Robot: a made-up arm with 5 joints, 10 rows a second.
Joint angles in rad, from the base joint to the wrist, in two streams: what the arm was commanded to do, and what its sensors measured. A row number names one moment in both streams.
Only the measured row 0 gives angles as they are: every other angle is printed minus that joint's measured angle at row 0.
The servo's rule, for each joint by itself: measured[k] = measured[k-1] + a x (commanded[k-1-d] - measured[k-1]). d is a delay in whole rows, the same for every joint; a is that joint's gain. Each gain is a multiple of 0.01, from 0.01 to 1. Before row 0 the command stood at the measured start. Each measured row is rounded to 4 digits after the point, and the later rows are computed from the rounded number. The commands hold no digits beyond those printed.
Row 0, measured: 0.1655 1.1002 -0.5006 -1.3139 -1.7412
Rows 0 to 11, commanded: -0.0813 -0.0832 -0.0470 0.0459 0.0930; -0.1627 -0.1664 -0.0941 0.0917 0.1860; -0.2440 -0.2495 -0.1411 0.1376 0.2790; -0.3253 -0.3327 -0.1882 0.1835 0.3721; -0.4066 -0.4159 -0.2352 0.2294 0.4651; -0.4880 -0.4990 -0.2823 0.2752 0.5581; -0.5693 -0.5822 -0.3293 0.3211 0.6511; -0.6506 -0.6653 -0.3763 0.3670 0.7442; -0.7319 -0.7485 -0.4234 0.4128 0.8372; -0.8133 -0.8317 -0.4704 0.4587 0.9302; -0.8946 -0.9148 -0.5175 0.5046 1.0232; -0.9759 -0.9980 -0.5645 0.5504 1.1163
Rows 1 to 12, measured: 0.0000 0.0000 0.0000 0.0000 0.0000; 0.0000 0.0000 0.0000 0.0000 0.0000; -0.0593 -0.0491 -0.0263 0.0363 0.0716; -0.1348 -0.1183 -0.0643 0.0801 0.1597; -0.2145 -0.1957 -0.1073 0.1255 0.2516; -0.2954 -0.2765 -0.1526 0.1713 0.3444; -0.3766 -0.3587 -0.1989 0.2172 0.4373; -0.4579 -0.4415 -0.2456 0.2630 0.5303; -0.5392 -0.5245 -0.2925 0.3089 0.6233; -0.6205 -0.6076 -0.3394 0.3548 0.7164; -0.7018 -0.6907 -0.3864 0.4006 0.8094; -0.7832 -0.7739 -0.4334 0.4465 0.9024
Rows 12 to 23, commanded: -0.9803 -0.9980 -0.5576 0.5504 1.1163; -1.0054 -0.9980 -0.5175 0.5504 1.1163; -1.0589 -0.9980 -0.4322 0.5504 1.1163; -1.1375 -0.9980 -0.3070 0.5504 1.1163; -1.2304 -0.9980 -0.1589 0.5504 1.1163; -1.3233 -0.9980 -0.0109 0.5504 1.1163; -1.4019 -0.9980 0.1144 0.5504 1.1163; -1.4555 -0.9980 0.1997 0.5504 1.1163; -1.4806 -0.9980 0.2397 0.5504 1.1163; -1.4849 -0.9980 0.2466 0.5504 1.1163; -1.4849 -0.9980 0.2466 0.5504 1.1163; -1.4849 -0.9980 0.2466 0.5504 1.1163
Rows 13 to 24, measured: -0.8645 -0.8570 -0.4805 0.4924 0.9954; -0.9458 -0.9402 -0.5275 0.5382 1.0885; -0.9710 -0.9743 -0.5444 0.5478 1.1099; -0.9961 -0.9883 -0.5293 0.5499 1.1148; -1.0419 -0.9940 -0.4749 0.5503 1.1160; -1.1117 -0.9964 -0.3809 0.5504 1.1162; -1.1984 -0.9973 -0.2566 0.5504 1.1163; -1.2896 -0.9977 -0.1190 0.5504 1.1163; -1.3716 -0.9979 0.0117 0.5504 1.1163; -1.4328 -0.9980 0.1170 0.5504 1.1163; -1.4677 -0.9980 0.1857 0.5504 1.1163; -1.4803 -0.9980 0.2198 0.5504 1.1163
